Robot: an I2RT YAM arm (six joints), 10 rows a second.
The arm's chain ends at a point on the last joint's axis. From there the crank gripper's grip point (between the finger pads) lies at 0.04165 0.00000 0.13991 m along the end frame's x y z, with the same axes.
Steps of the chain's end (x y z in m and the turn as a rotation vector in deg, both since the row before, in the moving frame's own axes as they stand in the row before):
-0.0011 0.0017 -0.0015 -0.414 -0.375 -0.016
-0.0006 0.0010 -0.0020 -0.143 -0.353 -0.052
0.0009 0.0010 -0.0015 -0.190 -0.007 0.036
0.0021 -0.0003 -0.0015 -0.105 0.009 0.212
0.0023 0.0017 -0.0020 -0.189 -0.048 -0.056
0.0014 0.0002 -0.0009 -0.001 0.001 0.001
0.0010 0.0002 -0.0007 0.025 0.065 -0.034
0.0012 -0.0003 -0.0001 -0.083 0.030 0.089
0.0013 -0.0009 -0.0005 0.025 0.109 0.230
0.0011 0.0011 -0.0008 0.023 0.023 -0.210
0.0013 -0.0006 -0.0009 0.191 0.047 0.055
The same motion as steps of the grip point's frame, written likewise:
-0.0020 0.0027 -0.0012 -0.414 -0.375 -0.016
-0.0015 0.0013 -0.0017 -0.143 -0.353 -0.052
0.0009 0.0015 -0.0015 -0.190 -0.007 0.036
0.0021 0.0001 -0.0015 -0.105 0.009 0.212
0.0022 0.0021 -0.0020 -0.189 -0.048 -0.056
0.0014 0.0002 -0.0009 -0.001 0.001 0.001
0.0012 0.0001 -0.0007 0.025 0.065 -0.034
0.0013 0.0000 -0.0001 -0.083 0.030 0.089
0.0016 -0.0008 -0.0006 0.025 0.109 0.230
0.0012 0.0009 -0.0008 0.023 0.023 -0.210
0.0014 -0.0010 -0.0009 0.191 0.047 0.055

